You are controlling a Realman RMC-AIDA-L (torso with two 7-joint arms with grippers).
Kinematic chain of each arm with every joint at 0, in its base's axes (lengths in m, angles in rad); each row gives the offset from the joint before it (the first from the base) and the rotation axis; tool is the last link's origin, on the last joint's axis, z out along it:
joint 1: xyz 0 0 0.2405 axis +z
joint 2: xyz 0 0 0 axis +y
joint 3: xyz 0 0 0.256 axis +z
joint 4: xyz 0 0 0 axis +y
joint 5: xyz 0 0 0.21 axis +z
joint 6: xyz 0 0 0 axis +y
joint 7: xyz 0 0 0.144 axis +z
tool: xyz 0 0 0
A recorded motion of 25 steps. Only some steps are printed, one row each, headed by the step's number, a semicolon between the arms.
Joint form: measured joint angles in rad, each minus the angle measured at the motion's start. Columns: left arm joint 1, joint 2, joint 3, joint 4, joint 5, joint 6, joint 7; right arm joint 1, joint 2, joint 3, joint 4, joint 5, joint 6, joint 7.
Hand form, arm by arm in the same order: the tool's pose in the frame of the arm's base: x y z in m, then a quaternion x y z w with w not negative. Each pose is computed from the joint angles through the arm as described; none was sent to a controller.
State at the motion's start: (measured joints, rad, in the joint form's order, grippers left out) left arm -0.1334 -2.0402 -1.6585 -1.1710 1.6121 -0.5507 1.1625; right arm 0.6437 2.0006 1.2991 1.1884 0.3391 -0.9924 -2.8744
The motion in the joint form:
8: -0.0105 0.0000 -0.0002 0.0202 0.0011 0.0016 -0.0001; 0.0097 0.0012 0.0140 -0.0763 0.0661 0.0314 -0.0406
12: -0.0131 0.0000 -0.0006 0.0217 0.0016 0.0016 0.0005; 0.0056 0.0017 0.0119 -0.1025 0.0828 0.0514 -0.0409
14: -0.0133 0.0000 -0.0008 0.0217 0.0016 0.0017 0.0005; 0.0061 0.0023 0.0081 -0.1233 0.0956 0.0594 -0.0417
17: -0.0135 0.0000 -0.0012 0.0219 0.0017 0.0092 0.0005; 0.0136 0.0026 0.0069 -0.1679 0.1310 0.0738 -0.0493
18: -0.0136 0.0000 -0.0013 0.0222 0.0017 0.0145 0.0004; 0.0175 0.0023 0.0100 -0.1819 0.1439 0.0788 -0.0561
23: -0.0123 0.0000 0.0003 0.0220 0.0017 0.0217 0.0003; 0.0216 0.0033 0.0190 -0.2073 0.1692 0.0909 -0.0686
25: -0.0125 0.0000 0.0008 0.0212 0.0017 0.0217 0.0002; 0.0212 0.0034 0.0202 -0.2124 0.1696 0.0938 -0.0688
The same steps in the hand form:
8: -0.2825 0.3522 0.0190 -0.79109 -0.39863 -0.20576 0.41586; 0.1965 0.3964 -0.0517 -0.80310 0.46032 -0.09936 0.36506
12: -0.2821 0.3528 0.0188 -0.79157 -0.39791 -0.20562 0.41569; 0.2031 0.3952 -0.0545 -0.79935 0.46991 -0.09816 0.36138
14: -0.2821 0.3529 0.0189 -0.79153 -0.39785 -0.20569 0.41579; 0.2075 0.3939 -0.0571 -0.79695 0.47637 -0.10078 0.35747
17: -0.2827 0.3535 0.0198 -0.78971 -0.39797 -0.20550 0.41922; 0.2146 0.3925 -0.0614 -0.79236 0.49029 -0.10351 0.34794
18: -0.2831 0.3538 0.0203 -0.78842 -0.39816 -0.20533 0.42155; 0.2161 0.3928 -0.0621 -0.79150 0.49381 -0.10309 0.34504
23: -0.2838 0.3539 0.0206 -0.78693 -0.39852 -0.20473 0.42427; 0.2192 0.3932 -0.0635 -0.78884 0.50261 -0.09957 0.33940
25: -0.2835 0.3540 0.0206 -0.78716 -0.39810 -0.20495 0.42413; 0.2206 0.3932 -0.0635 -0.78770 0.50406 -0.09978 0.33986

